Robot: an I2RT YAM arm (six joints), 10 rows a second.
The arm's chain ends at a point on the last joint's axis. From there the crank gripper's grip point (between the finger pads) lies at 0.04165 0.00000 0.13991 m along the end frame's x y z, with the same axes.
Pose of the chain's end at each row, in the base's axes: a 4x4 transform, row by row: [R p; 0 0 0 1], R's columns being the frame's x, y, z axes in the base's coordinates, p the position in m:
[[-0.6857, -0.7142, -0.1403, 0.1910], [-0.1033, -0.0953, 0.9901, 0.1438], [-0.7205, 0.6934, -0.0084, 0.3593], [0, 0, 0, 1]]
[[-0.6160, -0.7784, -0.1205, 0.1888], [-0.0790, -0.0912, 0.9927, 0.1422], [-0.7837, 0.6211, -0.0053, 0.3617], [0, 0, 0, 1]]
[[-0.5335, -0.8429, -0.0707, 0.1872], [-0.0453, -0.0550, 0.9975, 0.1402], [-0.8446, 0.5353, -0.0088, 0.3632], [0, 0, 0, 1]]
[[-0.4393, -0.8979, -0.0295, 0.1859], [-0.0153, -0.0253, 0.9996, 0.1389], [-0.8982, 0.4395, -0.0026, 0.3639], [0, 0, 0, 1]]
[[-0.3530, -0.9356, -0.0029, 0.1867], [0.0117, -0.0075, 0.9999, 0.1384], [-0.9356, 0.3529, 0.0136, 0.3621], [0, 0, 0, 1]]
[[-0.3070, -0.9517, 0.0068, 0.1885], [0.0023, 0.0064, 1.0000, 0.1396], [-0.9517, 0.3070, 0.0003, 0.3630], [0, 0, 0, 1]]
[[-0.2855, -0.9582, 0.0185, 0.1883], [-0.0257, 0.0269, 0.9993, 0.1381], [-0.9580, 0.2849, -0.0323, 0.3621], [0, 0, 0, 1]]
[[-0.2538, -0.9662, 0.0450, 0.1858], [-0.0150, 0.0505, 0.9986, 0.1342], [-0.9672, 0.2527, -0.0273, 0.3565], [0, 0, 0, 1]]
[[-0.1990, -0.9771, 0.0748, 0.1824], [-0.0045, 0.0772, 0.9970, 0.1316], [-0.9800, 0.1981, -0.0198, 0.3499], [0, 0, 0, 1]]
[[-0.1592, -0.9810, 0.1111, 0.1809], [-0.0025, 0.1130, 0.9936, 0.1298], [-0.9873, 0.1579, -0.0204, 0.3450], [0, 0, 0, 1]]
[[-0.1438, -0.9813, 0.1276, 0.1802], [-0.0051, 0.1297, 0.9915, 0.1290], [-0.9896, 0.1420, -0.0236, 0.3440], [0, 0, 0, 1]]
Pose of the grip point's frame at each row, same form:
[[-0.6857, -0.7142, -0.1403, 0.1428], [-0.1033, -0.0953, 0.9901, 0.2780], [-0.7205, 0.6934, -0.0084, 0.3281], [0, 0, 0, 1]]
[[-0.6160, -0.7784, -0.1205, 0.1463], [-0.0790, -0.0912, 0.9927, 0.2778], [-0.7837, 0.6211, -0.0053, 0.3283], [0, 0, 0, 1]]
[[-0.5335, -0.8429, -0.0707, 0.1551], [-0.0453, -0.0550, 0.9975, 0.2779], [-0.8446, 0.5353, -0.0088, 0.3268], [0, 0, 0, 1]]
[[-0.4393, -0.8979, -0.0295, 0.1635], [-0.0153, -0.0253, 0.9996, 0.2781], [-0.8982, 0.4395, -0.0026, 0.3261], [0, 0, 0, 1]]
[[-0.3530, -0.9356, -0.0029, 0.1716], [0.0117, -0.0075, 0.9999, 0.2788], [-0.9356, 0.3529, 0.0136, 0.3250], [0, 0, 0, 1]]
[[-0.3070, -0.9517, 0.0068, 0.1767], [0.0023, 0.0064, 1.0000, 0.2796], [-0.9517, 0.3070, 0.0003, 0.3234], [0, 0, 0, 1]]
[[-0.2855, -0.9582, 0.0185, 0.1790], [-0.0257, 0.0269, 0.9993, 0.2768], [-0.9580, 0.2849, -0.0323, 0.3177], [0, 0, 0, 1]]
[[-0.2538, -0.9662, 0.0450, 0.1815], [-0.0150, 0.0505, 0.9986, 0.2733], [-0.9672, 0.2527, -0.0273, 0.3124], [0, 0, 0, 1]]
[[-0.1990, -0.9771, 0.0748, 0.1846], [-0.0045, 0.0772, 0.9970, 0.2709], [-0.9800, 0.1981, -0.0198, 0.3063], [0, 0, 0, 1]]
[[-0.1592, -0.9810, 0.1111, 0.1898], [-0.0025, 0.1130, 0.9936, 0.2687], [-0.9873, 0.1579, -0.0204, 0.3010], [0, 0, 0, 1]]
[[-0.1438, -0.9813, 0.1276, 0.1921], [-0.0051, 0.1297, 0.9915, 0.2675], [-0.9896, 0.1420, -0.0236, 0.2995], [0, 0, 0, 1]]

